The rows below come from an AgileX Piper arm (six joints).
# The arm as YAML. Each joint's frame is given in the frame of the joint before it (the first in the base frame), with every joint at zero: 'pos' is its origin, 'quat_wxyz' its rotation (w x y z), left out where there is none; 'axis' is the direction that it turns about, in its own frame. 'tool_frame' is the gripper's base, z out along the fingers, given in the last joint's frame.
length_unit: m
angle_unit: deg
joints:
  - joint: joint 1
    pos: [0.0, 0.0, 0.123]
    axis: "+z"
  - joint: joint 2
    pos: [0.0, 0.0, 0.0]
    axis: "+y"
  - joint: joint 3
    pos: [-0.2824, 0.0, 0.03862]
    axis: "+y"
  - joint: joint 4
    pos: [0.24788, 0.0, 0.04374]
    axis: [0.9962, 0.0, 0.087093]
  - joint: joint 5
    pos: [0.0, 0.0, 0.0]
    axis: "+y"
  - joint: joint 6
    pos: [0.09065, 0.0, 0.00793]
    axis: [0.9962, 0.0, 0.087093]
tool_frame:
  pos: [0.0, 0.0, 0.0]
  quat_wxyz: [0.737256, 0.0, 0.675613, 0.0]
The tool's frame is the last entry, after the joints.
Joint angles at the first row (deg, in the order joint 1, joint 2, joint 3, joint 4, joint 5, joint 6):
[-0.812 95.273 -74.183 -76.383 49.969 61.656]
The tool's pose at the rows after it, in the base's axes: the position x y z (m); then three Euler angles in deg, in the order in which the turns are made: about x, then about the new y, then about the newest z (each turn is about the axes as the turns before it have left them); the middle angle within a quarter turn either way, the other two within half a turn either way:
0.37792 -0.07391 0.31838 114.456 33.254 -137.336
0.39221 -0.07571 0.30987 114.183 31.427 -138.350
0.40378 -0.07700 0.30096 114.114 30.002 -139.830
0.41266 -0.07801 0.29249 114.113 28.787 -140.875
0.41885 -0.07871 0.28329 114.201 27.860 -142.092
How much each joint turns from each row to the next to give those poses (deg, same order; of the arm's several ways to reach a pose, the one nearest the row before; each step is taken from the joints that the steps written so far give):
[0.001 3.381 -3.820 0.000 0.851 -0.958]
[0.000 3.648 -3.064 -0.001 1.671 -0.714]
[-0.001 3.053 -2.372 0.001 1.209 -0.987]
[0.001 2.475 -1.776 -0.001 0.984 -0.493]
[-0.001 1.920 -0.862 -0.247 0.598 -0.191]

